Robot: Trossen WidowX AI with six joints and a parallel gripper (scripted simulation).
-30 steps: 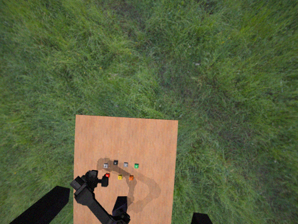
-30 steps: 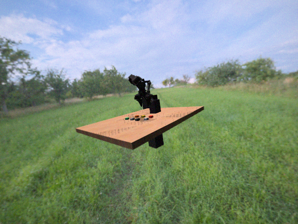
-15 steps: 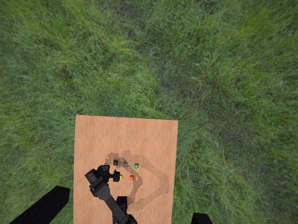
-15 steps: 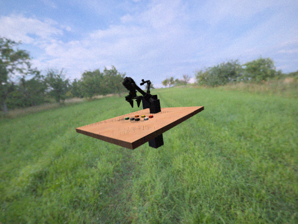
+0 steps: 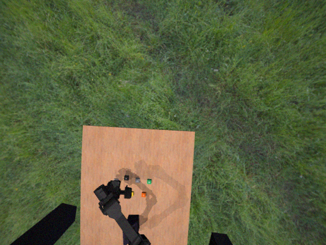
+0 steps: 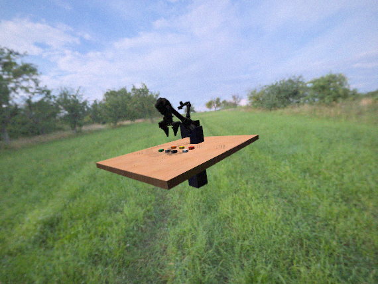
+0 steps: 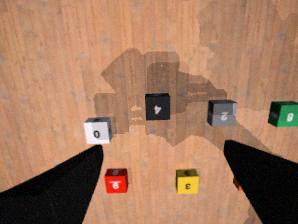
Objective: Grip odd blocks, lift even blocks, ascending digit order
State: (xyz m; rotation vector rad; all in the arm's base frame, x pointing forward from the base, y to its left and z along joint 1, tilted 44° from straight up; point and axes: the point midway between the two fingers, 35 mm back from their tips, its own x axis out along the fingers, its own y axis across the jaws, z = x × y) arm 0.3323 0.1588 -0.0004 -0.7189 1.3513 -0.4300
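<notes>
Right now the white block is 50 mm behind my gripper tip, 80 mm to the left of it and 120 mm below it. Round my gripper tip: grey block: 90 mm to the right, 120 mm below; then yellow block: 120 mm behind, 60 mm to the right, 120 mm below; then black block: 120 mm below.
</notes>
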